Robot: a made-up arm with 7 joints.
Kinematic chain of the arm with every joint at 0, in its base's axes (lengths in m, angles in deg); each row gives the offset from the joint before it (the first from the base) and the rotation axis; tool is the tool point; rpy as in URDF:
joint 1: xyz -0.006 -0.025 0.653 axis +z
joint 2: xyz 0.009 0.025 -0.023 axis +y
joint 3: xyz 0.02 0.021 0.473 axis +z
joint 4: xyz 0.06 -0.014 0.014 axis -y
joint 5: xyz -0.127 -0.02 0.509 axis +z
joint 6: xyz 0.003 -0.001 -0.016 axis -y
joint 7: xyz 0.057 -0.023 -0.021 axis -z
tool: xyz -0.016 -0.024 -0.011 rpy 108 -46.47 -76.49
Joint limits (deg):
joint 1: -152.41..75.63
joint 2: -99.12..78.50
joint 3: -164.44..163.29
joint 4: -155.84..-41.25
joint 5: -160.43..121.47
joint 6: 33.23..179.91
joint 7: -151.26..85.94
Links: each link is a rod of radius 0.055 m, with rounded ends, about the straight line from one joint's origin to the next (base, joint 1, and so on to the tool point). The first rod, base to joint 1, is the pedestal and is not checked.
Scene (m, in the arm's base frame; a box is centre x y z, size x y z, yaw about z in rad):
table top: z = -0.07
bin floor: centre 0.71 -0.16 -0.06 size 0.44 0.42 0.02 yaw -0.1
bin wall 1: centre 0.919 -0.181 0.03 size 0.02 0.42 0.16 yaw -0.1
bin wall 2: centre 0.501 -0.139 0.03 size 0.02 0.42 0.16 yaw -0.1
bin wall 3: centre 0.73 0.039 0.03 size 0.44 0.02 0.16 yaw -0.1
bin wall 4: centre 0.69 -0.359 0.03 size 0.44 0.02 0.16 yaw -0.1
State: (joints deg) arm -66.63 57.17 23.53 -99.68 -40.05 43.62 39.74
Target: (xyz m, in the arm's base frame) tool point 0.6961 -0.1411 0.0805
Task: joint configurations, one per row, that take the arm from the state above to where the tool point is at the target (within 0.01 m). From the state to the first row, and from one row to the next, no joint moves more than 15 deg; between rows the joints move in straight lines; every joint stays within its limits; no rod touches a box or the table.
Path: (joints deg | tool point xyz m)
1: -74.43 42.96 34.90 -98.71 -42.28 48.57 34.94 | 0.4825 -0.6781 0.6495
2: -82.23 28.75 46.28 -97.74 -44.51 53.53 30.15 | 0.4775 -0.6554 0.8698
3: -90.02 14.55 57.65 -96.77 -46.74 58.48 25.35 | 0.4746 -0.5670 1.0597
4: -97.82 0.34 69.03 -95.80 -48.97 63.44 20.56 | 0.4964 -0.4263 1.1902
5: -105.62 -13.87 80.40 -94.83 -51.20 68.39 15.76 | 0.5557 -0.2623 1.2391
6: -113.42 -28.08 91.78 -93.87 -53.43 73.35 10.97 | 0.6495 -0.1111 1.1949
7: -121.22 -42.29 103.15 -92.90 -55.66 78.30 6.17 | 0.7573 -0.0057 1.0602
8: -129.02 -56.50 114.53 -91.93 -57.89 83.26 1.38 | 0.8464 0.0342 0.8511
9: -136.81 -70.70 125.90 -90.96 -60.12 88.21 -3.42 | 0.8810 0.0091 0.5952
10: -144.61 -84.91 137.28 -89.99 -62.35 93.17 -8.21 | 0.8339 -0.0609 0.3266
11: -152.41 -99.12 148.65 -89.02 -64.58 98.12 -13.01 | 0.6961 -0.1411 0.0805

